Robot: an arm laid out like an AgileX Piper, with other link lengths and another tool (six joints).
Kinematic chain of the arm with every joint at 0, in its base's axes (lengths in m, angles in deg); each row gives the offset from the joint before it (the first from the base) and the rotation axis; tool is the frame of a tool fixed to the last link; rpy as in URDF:
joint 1: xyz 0 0 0.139 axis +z
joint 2: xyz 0 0 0 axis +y
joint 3: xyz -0.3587 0 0.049 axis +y
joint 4: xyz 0.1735 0 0.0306 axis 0.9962 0 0.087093
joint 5: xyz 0 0 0 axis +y
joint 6: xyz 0.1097 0 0.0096 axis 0.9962 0 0.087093
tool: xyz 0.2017 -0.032 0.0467 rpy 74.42 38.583 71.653
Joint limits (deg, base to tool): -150..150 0..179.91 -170..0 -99.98..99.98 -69.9..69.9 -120..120
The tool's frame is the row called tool.
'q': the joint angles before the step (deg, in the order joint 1, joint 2, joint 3, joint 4, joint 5, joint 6). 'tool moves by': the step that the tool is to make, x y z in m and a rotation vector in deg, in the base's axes. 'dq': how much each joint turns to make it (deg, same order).
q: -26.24, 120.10, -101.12, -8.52, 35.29, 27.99
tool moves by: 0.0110, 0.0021, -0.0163, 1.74, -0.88, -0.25
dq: 0.00, 2.07, -0.10, 1.94, -2.01, 0.01
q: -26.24, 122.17, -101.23, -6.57, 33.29, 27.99
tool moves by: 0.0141, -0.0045, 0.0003, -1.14, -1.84, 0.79
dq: 0.00, 1.27, -0.28, 0.13, -3.20, -0.65
